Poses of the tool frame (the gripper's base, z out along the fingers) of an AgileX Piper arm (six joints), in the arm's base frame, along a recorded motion.
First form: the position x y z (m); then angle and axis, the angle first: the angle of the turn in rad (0 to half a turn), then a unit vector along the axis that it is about.
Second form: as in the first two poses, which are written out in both.
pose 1, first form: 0.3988, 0.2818, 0.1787, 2.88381, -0.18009, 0.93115, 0.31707
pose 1, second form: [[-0.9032, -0.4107, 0.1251], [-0.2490, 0.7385, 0.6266], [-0.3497, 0.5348, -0.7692]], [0.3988, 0.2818, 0.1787]
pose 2, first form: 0.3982, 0.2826, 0.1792, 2.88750, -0.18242, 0.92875, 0.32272
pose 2, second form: [[-0.9024, -0.4145, 0.1176], [-0.2523, 0.7296, 0.6357], [-0.3493, 0.5440, -0.7629]], [0.3982, 0.2826, 0.1792]
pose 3, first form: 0.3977, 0.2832, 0.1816, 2.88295, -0.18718, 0.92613, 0.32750
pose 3, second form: [[-0.8978, -0.4247, 0.1163], [-0.2572, 0.7202, 0.6444], [-0.3574, 0.5486, -0.7558]], [0.3977, 0.2832, 0.1816]
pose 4, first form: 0.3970, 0.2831, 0.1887, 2.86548, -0.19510, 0.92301, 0.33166
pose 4, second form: [[-0.8874, -0.4437, 0.1247], [-0.2629, 0.7095, 0.6538], [-0.3786, 0.5475, -0.7463]], [0.3970, 0.2831, 0.1887]
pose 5, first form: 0.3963, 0.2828, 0.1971, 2.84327, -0.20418, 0.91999, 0.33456
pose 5, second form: [[-0.8743, -0.4657, 0.1368], [-0.2691, 0.6995, 0.6620], [-0.4040, 0.5420, -0.7369]], [0.3963, 0.2828, 0.1971]
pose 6, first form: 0.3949, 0.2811, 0.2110, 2.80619, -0.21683, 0.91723, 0.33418
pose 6, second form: [[-0.8529, -0.4967, 0.1610], [-0.2767, 0.6915, 0.6673], [-0.4428, 0.5246, -0.7271]], [0.3949, 0.2811, 0.2110]
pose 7, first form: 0.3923, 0.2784, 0.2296, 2.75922, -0.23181, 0.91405, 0.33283
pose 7, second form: [[-0.8242, -0.5327, 0.1923], [-0.2843, 0.6829, 0.6730], [-0.4898, 0.5000, -0.7142]], [0.3923, 0.2784, 0.2296]
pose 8, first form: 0.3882, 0.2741, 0.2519, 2.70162, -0.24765, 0.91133, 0.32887
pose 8, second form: [[-0.7879, -0.5700, 0.2330], [-0.2898, 0.6772, 0.6763], [-0.5433, 0.4654, -0.6988]], [0.3882, 0.2741, 0.2519]
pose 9, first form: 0.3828, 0.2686, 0.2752, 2.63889, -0.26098, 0.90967, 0.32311
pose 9, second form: [[-0.7485, -0.6011, 0.2801], [-0.2898, 0.6763, 0.6772], [-0.5965, 0.4257, -0.6804]], [0.3828, 0.2686, 0.2752]
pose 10, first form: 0.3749, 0.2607, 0.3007, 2.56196, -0.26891, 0.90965, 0.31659
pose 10, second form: [[-0.7039, -0.6227, 0.3419], [-0.2759, 0.6831, 0.6762], [-0.6546, 0.3816, -0.6526]], [0.3749, 0.2607, 0.3007]
